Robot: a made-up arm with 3 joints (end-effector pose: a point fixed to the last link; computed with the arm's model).
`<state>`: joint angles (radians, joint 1 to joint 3).
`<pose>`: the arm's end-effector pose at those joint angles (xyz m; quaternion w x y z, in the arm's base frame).
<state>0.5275 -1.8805 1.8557</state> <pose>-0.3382 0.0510 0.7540 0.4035 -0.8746 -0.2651 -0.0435</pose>
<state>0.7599 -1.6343 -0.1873</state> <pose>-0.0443 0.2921 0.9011 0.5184 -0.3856 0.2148 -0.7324</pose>
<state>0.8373 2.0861 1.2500</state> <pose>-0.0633 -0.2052 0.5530 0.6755 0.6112 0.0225 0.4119</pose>
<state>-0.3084 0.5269 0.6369</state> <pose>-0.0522 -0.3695 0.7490 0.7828 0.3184 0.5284 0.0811</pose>
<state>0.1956 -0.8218 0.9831</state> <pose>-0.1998 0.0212 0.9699 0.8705 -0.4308 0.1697 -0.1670</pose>
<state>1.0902 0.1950 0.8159</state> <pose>-0.3342 -0.1189 0.9573 0.9698 -0.2313 -0.0670 0.0391</pose>
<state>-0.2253 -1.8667 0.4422</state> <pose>0.0216 0.2214 0.7902 0.4974 -0.6817 0.3943 -0.3638</pose>
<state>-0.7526 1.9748 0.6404</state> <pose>-0.2591 -0.1181 0.3691 0.2665 0.9162 0.2691 0.1307</pose>
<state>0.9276 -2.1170 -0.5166</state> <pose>0.0192 0.3064 0.8656 0.3485 -0.2133 0.0803 -0.9092</pose>
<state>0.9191 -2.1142 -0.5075</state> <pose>0.0205 0.3058 0.8640 0.3491 -0.2199 0.0830 -0.9071</pose>
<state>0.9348 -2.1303 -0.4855</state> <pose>0.0189 0.3091 0.8551 0.3448 -0.2247 0.0674 -0.9089</pose>
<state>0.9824 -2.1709 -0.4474</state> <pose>0.0148 0.3161 0.8366 0.3326 -0.2264 0.0287 -0.9150</pose>
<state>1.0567 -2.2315 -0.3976</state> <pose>0.0107 0.3232 0.8109 0.3111 -0.2233 -0.0274 -0.9234</pose>
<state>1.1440 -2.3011 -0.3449</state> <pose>0.0095 0.3267 0.7835 0.2818 -0.2148 -0.0888 -0.9309</pose>
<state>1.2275 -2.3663 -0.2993</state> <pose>0.0114 0.3262 0.7609 0.2503 -0.2022 -0.1433 -0.9359</pose>
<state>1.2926 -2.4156 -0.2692</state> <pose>0.0143 0.3238 0.7466 0.2246 -0.1884 -0.1822 -0.9385</pose>
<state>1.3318 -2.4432 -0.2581</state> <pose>0.0159 0.3225 0.7407 0.2100 -0.1765 -0.2034 -0.9399</pose>
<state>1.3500 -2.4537 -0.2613</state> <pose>0.0158 0.3227 0.7403 0.2052 -0.1673 -0.2116 -0.9408</pose>
